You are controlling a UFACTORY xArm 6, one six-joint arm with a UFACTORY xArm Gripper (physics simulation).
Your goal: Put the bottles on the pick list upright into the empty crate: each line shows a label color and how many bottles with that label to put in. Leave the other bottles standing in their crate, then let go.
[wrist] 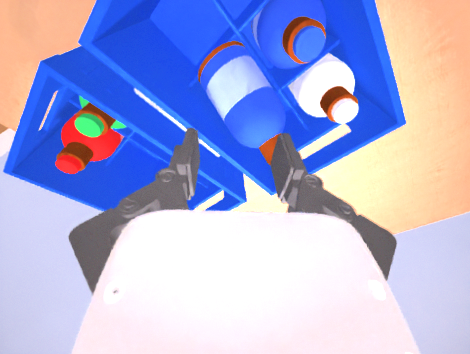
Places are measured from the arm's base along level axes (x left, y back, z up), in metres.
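Pixels of known places: gripper, between the fingertips: [237,146].
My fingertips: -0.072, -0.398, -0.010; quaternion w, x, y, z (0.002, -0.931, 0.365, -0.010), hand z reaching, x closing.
For each thing: its top centre in the pictures, then the offset to it from my fingertips, as dx, dy, dz. "pt": a spot on its surface instead. Level surfaces: height alone.
- larger blue crate, a spot on its surface: [395,95] pt +0.135, -0.094, -0.068
- blue bottle with a blue cap, centre of its top: [310,45] +0.084, -0.004, -0.080
- white bottle with a white cap, centre of its top: [346,113] +0.092, -0.092, -0.080
- red-capped bottle, centre of its top: [66,167] -0.233, +0.073, -0.080
- green-capped bottle, centre of its top: [87,128] -0.149, +0.082, -0.080
- light wooden table, height of its surface: dz -0.243
A blue bottle with a pale label band [237,87] is in the larger blue crate [395,95]. It looks tilted, and its brown neck runs behind the right finger, which hides its cap. My gripper [237,146] is open, with nothing between the fingers; its right finger overlaps that neck in the view. In the same crate are another blue bottle with a blue cap [309,44] and a white bottle with a white cap [325,82]. A red-capped bottle [70,162] and a green-capped bottle [90,125] are in the other blue crate [22,130]. The pick list does not show.
The two crates stand side by side on a light wooden table [430,165], with their long walls close together. Thin dividers [272,77] split the larger crate into compartments. The upper left compartment of the larger crate shows no bottle. A pale blue-grey surface lies beyond the table edge.
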